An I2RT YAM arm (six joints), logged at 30 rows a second.
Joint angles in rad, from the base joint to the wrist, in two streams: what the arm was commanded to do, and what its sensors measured. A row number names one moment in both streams.
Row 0, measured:
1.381, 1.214, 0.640, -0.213, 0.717, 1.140
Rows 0 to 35, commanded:
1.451, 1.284, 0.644, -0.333, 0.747, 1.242
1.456, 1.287, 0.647, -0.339, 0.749, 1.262
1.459, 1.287, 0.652, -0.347, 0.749, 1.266
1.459, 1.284, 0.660, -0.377, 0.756, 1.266
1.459, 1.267, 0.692, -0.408, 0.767, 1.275
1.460, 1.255, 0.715, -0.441, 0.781, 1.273
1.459, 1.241, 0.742, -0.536, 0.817, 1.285
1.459, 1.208, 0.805, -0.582, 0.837, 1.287
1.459, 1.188, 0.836, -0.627, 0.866, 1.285
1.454, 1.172, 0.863, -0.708, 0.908, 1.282
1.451, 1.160, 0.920, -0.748, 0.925, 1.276
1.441, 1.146, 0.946, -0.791, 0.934, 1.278
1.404, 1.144, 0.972, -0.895, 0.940, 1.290
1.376, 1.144, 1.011, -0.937, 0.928, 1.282
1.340, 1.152, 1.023, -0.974, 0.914, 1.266
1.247, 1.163, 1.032, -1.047, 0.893, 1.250
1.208, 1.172, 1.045, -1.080, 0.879, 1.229
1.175, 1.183, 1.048, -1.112, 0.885, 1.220
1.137, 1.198, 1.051, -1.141, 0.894, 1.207
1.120, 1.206, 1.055, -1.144, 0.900, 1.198
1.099, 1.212, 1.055, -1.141, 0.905, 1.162
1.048, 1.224, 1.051, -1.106, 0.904, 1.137
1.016, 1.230, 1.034, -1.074, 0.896, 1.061
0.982, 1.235, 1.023, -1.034, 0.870, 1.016
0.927, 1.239, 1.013, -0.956, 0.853, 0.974
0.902, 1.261, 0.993, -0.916, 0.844, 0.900
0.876, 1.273, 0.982, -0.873, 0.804, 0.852
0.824, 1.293, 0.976, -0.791, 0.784, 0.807
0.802, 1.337, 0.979, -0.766, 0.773, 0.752
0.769, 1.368, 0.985, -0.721, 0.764, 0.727
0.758, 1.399, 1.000, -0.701, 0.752, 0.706
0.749, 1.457, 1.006, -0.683, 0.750, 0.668
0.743, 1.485, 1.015, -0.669, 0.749, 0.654
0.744, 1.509, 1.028, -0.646, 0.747, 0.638
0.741, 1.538, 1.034, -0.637, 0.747, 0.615
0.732, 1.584, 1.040, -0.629, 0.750, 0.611
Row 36, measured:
0.741, 1.497, 0.989, -0.739, 0.764, 0.744
